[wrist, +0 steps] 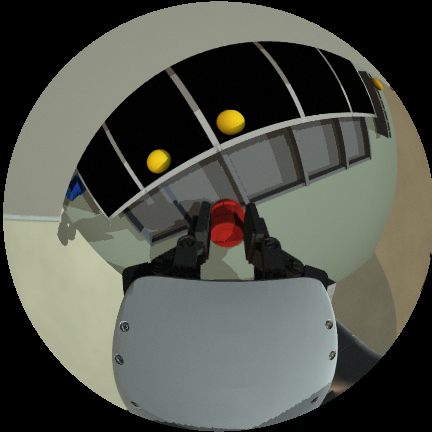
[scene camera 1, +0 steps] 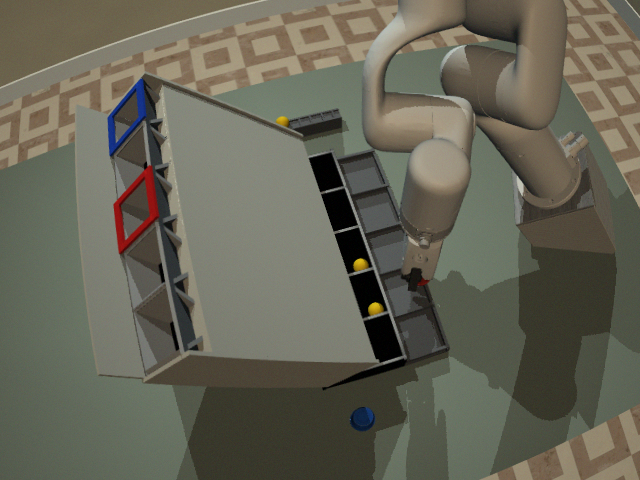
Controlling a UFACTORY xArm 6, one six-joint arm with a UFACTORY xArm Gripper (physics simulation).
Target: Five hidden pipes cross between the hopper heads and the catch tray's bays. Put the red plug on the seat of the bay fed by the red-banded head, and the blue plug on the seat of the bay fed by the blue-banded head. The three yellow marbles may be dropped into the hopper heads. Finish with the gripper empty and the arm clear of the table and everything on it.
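Places are measured from the arm's base along level axes (x ahead, y left, z up), in millimetres.
Where they show: gripper, between the fingertips: (wrist: 227,215); arm's base, origin of its link: (scene camera 1: 549,176).
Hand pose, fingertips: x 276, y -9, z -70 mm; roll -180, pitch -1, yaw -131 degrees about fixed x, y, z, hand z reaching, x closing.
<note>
Things, the pixels of their top centre, and the offset from my fingertips. "pt": a spot on its surface instead.
- red plug, centre of its top: (wrist: 227,236) (scene camera 1: 422,266) dx -11, dy +9, dz +12 mm
- fourth grey seat, a spot on its surface: (scene camera 1: 405,294) pt dx +21, dy +20, dz -41 mm
- blue plug, centre of its top: (scene camera 1: 363,416) (wrist: 67,192) dx +185, dy +163, dz -8 mm
- red-banded head, a spot on its surface: (scene camera 1: 152,193) pt dx +298, dy -126, dz +302 mm
- blue-banded head, a spot on its surface: (scene camera 1: 141,100) pt dx +263, dy -271, dz +301 mm
- third yellow marble, centre of its top: (scene camera 1: 282,119) dx +40, dy -351, dz +8 mm
- dark grey rack, a spot on its surface: (scene camera 1: 325,123) pt dx -31, dy -322, dz -22 mm
My gripper (scene camera 1: 415,282) (wrist: 227,215) is shut on the red plug (scene camera 1: 424,282) (wrist: 227,227). It holds the plug near the outer edge of the fourth grey seat (scene camera 1: 405,294) from the top in the scene view; the plug's height above it is unclear. The blue plug (scene camera 1: 362,419) (wrist: 75,188) stands on the table beyond the tray's lower end. One yellow marble (scene camera 1: 360,265) (wrist: 230,122) is in the third black bay, another marble (scene camera 1: 375,309) (wrist: 158,161) in the fourth. The red-banded head (scene camera 1: 152,193) is third from the top, the blue-banded head (scene camera 1: 141,100) first.
The third yellow marble (scene camera 1: 282,121) (wrist: 377,84) is at the end of a dark grey rack (scene camera 1: 325,123), past the housing's upper edge. The large sloping cover (scene camera 1: 258,232) rises between heads and bays. Raised dividers separate the seats.
</note>
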